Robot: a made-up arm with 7 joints. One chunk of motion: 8 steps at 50 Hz.
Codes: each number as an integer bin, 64 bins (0 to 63) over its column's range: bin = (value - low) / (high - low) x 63, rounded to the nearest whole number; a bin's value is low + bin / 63 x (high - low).
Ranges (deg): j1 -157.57..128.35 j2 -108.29..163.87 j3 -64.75..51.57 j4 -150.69..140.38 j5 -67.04..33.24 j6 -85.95..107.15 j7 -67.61..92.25
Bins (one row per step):
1: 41 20 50 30 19 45 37
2: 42 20 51 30 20 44 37
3: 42 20 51 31 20 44 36
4: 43 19 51 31 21 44 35
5: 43 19 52 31 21 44 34
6: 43 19 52 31 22 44 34
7: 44 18 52 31 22 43 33
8: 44 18 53 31 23 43 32
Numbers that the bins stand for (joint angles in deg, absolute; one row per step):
1: 28.50 -21.89 27.57 -12.09 -36.80 51.98 26.28
2: 33.04 -21.89 29.41 -12.09 -35.21 48.91 26.28
3: 33.04 -21.89 29.41 -7.47 -35.21 48.91 23.74
4: 37.58 -26.21 29.41 -7.47 -33.61 48.91 21.20
5: 37.58 -26.21 31.26 -7.47 -33.61 48.91 18.66
6: 37.58 -26.21 31.26 -7.47 -32.02 48.91 18.66
7: 42.12 -30.53 31.26 -7.47 -32.02 45.85 16.13
8: 42.12 -30.53 33.11 -7.47 -30.43 45.85 13.59

